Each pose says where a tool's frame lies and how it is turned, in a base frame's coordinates. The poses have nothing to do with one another.
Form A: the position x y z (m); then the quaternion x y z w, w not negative.
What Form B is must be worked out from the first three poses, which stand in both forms.
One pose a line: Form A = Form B
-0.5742, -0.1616, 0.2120, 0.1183, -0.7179, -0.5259, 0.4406 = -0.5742, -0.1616, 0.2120, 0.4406, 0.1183, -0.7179, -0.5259
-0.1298, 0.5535, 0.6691, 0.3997, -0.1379, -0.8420, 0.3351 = -0.1298, 0.5535, 0.6691, 0.3351, 0.3997, -0.1379, -0.8420
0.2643, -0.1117, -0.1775, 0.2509, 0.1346, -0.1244, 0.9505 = 0.2643, -0.1117, -0.1775, 0.9505, 0.2509, 0.1346, -0.1244
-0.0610, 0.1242, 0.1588, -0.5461, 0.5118, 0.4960, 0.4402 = -0.0610, 0.1242, 0.1588, 0.4402, -0.5461, 0.5118, 0.4960
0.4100, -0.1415, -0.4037, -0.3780, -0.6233, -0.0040, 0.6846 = 0.4100, -0.1415, -0.4037, 0.6846, -0.3780, -0.6233, -0.0040
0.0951, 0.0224, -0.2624, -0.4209, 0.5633, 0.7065, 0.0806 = 0.0951, 0.0224, -0.2624, 0.0806, -0.4209, 0.5633, 0.7065
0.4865, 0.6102, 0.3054, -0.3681, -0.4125, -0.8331, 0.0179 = 0.4865, 0.6102, 0.3054, 0.0179, -0.3681, -0.4125, -0.8331
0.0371, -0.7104, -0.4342, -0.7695, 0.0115, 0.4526, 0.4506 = 0.0371, -0.7104, -0.4342, 0.4506, -0.7695, 0.0115, 0.4526
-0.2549, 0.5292, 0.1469, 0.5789, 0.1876, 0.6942, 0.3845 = -0.2549, 0.5292, 0.1469, 0.3845, 0.5789, 0.1876, 0.6942
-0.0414, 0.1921, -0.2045, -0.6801, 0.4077, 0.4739, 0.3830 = -0.0414, 0.1921, -0.2045, 0.3830, -0.6801, 0.4077, 0.4739
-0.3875, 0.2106, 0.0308, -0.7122, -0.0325, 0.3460, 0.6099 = -0.3875, 0.2106, 0.0308, 0.6099, -0.7122, -0.0325, 0.3460
